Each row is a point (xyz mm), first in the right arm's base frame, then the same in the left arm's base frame.
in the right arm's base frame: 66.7 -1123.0 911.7
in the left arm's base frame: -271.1 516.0 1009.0
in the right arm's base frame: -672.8 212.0 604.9
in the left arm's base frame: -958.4 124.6 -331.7
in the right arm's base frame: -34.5 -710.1 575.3
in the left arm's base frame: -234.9 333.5 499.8
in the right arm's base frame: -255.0 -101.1 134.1
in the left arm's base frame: -267.1 47.7 -229.2
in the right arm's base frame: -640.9 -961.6 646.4
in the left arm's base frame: -626.7 -126.0 767.0
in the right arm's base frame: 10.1 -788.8 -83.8
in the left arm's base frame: 258.2 -74.6 318.4
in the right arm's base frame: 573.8 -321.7 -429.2
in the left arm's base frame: 741.6 234.1 -252.8
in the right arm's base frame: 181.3 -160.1 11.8
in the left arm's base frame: 131.2 271.6 -227.3
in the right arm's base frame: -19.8 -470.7 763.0
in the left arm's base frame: -418.9 525.2 350.9
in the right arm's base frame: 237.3 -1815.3 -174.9
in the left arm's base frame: 770.2 -230.3 1227.9
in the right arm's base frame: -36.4 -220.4 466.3
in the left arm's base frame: -304.3 387.9 6.0
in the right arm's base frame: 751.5 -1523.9 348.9
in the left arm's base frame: 690.3 551.9 1153.9
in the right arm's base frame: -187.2 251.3 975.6
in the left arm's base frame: -883.3 723.9 -231.6
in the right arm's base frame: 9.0 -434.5 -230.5
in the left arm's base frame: 253.4 -78.3 -65.1
